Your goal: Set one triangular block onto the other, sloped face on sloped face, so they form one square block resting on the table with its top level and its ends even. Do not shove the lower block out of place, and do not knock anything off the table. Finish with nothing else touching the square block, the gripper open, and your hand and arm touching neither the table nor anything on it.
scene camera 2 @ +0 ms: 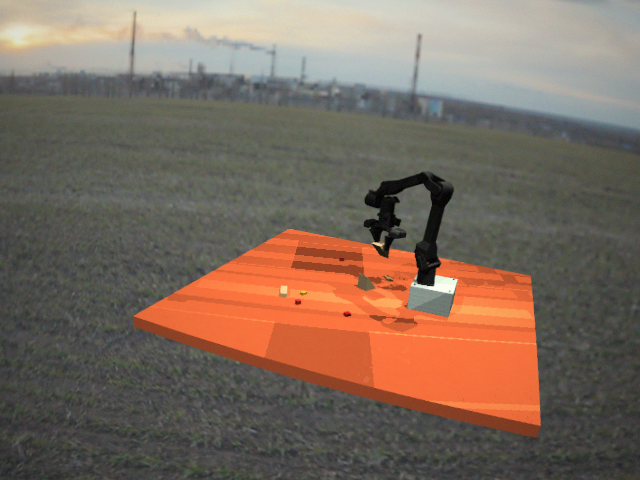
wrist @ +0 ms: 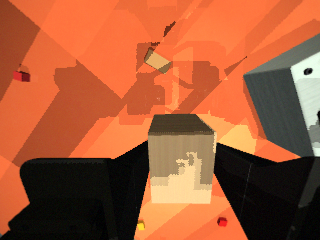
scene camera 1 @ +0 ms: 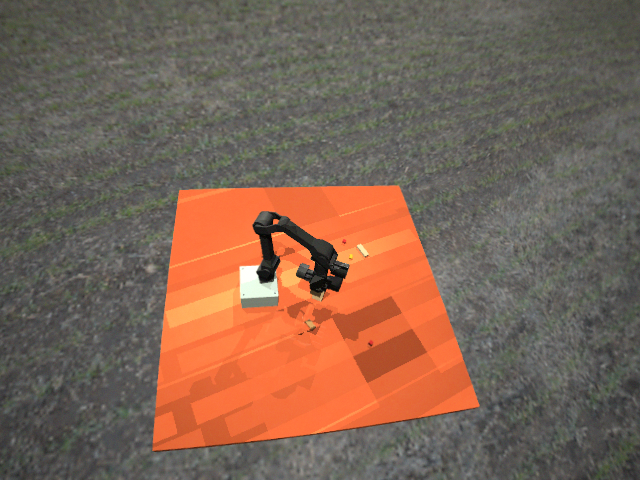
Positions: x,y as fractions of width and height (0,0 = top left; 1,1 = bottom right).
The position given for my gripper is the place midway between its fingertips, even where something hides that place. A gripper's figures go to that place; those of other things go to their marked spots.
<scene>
My gripper (wrist: 0.55,0.60) is 0.12 m from the lens. A tan triangular block (wrist: 0.57,0.61) is 0.09 m from the lens.
</scene>
